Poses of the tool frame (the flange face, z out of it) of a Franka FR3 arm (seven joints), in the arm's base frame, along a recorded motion.
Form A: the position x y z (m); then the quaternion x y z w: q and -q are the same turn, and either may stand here.
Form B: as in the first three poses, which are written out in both.
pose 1, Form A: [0.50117 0.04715 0.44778 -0.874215 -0.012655 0.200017 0.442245]
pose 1, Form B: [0.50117 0.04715 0.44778 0.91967 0.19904 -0.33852 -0.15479 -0.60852 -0.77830]
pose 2, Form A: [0.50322 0.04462 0.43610 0.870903 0.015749 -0.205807 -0.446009]
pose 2, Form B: [0.50322 0.04462 0.43610 0.91479 0.21102 -0.34443 -0.15615 -0.60166 -0.78334]
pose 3, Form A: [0.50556 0.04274 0.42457 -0.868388 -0.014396 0.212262 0.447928]
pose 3, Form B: [0.50556 0.04274 0.42457 0.90948 0.21516 -0.35575 -0.16515 -0.59831 -0.78406]
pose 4, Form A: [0.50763 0.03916 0.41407 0.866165 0.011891 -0.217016 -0.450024]
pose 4, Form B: [0.50763 0.03916 0.41407 0.90553 0.21592 -0.36524 -0.17473 -0.59467 -0.78475]
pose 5, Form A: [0.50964 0.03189 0.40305 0.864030 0.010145 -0.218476 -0.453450]
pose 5, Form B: [0.50964 0.03189 0.40305 0.90433 0.21567 -0.36834 -0.18060 -0.58856 -0.78802]
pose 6, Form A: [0.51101 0.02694 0.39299 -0.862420 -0.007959 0.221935 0.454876]
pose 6, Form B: [0.51101 0.02694 0.39299 0.90136 0.21563 -0.37556 -0.18818 -0.58605 -0.78812]
